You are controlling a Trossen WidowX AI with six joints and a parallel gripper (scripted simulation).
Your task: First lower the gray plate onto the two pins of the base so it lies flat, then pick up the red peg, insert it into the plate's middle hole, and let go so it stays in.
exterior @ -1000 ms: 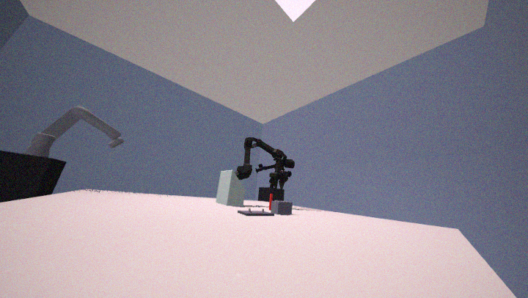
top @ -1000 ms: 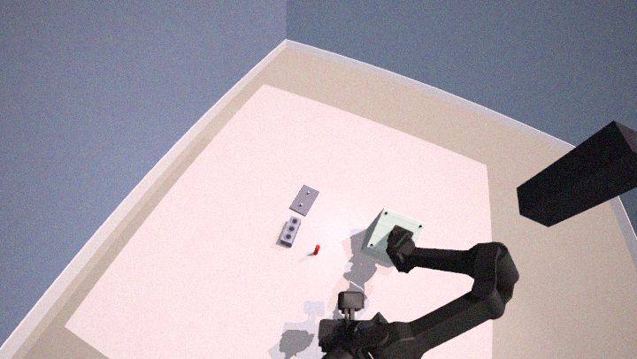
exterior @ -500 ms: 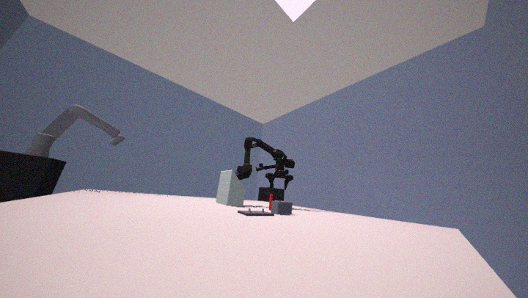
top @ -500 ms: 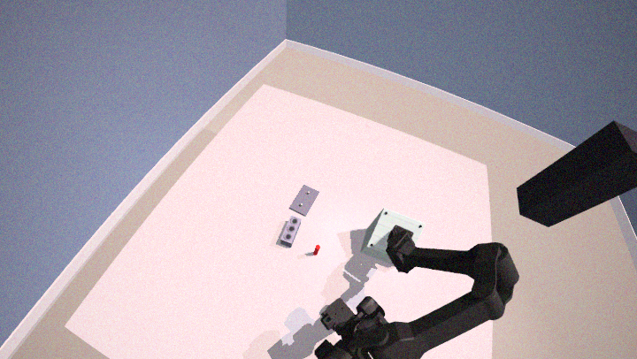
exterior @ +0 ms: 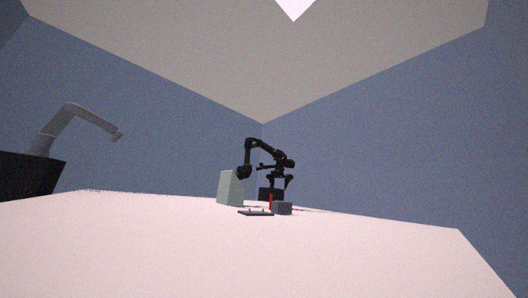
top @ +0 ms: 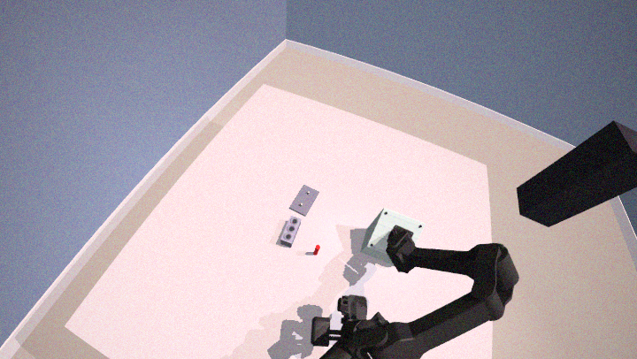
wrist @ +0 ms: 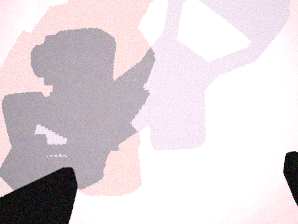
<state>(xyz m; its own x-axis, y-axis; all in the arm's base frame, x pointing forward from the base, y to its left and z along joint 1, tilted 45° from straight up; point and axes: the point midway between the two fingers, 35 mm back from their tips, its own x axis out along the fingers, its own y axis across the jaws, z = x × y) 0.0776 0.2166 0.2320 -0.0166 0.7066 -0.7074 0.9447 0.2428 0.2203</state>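
The gray plate is 260 mm ahead of my gripper tip, 230 mm to the right of it and 80 mm below it. The rest, counted from my gripper tip: base: 270 mm ahead, 370 mm to the right, 110 mm below; red peg: 150 mm ahead, 200 mm to the right, 70 mm below.
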